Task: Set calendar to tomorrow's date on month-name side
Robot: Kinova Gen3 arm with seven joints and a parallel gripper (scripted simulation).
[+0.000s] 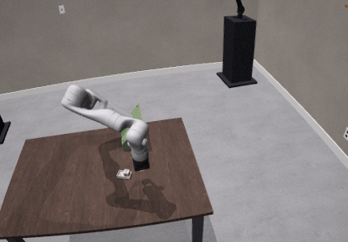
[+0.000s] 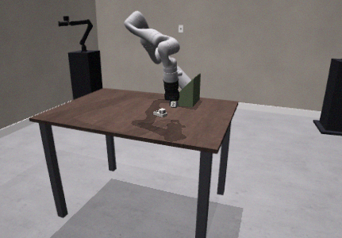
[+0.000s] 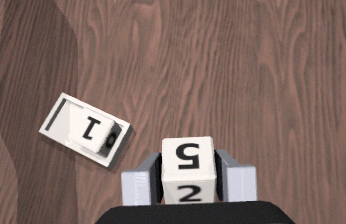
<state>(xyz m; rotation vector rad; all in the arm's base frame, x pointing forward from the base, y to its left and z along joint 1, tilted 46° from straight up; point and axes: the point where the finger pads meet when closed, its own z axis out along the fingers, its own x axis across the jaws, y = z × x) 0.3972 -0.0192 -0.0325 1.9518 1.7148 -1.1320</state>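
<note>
My hand is 10 mm above the digit cube. Also, from my hand: white calendar tray: 90 mm to the right, 90 mm below, 50 mm behind; then white cube: 80 mm to the right, 70 mm below, 40 mm behind.
</note>
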